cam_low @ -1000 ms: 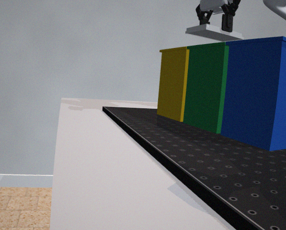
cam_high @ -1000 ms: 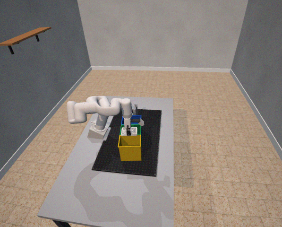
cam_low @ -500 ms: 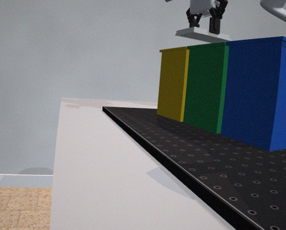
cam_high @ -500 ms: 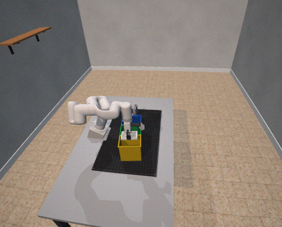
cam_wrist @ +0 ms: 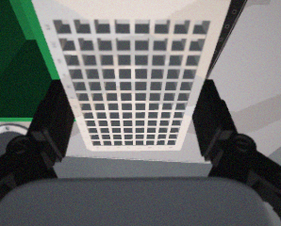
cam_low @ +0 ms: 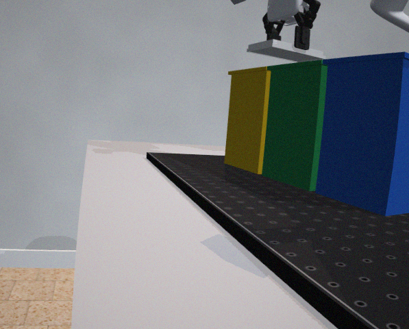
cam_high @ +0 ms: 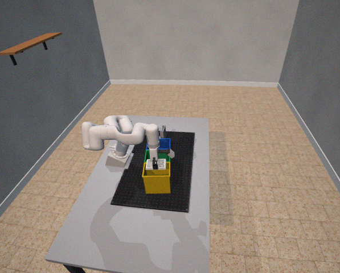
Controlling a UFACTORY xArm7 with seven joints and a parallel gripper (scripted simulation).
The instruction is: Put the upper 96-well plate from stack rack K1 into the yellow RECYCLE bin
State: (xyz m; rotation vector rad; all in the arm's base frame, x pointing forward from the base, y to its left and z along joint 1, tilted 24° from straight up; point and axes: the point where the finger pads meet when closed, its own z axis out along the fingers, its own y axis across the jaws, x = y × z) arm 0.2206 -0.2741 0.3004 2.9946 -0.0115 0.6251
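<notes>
Right now my hand is 150 mm above the yellow bin. Round my hand: plate: 10 mm below; green bin: 130 mm to the left, 150 mm below; blue bin: 10 mm ahead, 270 mm to the left, 150 mm below.
</notes>
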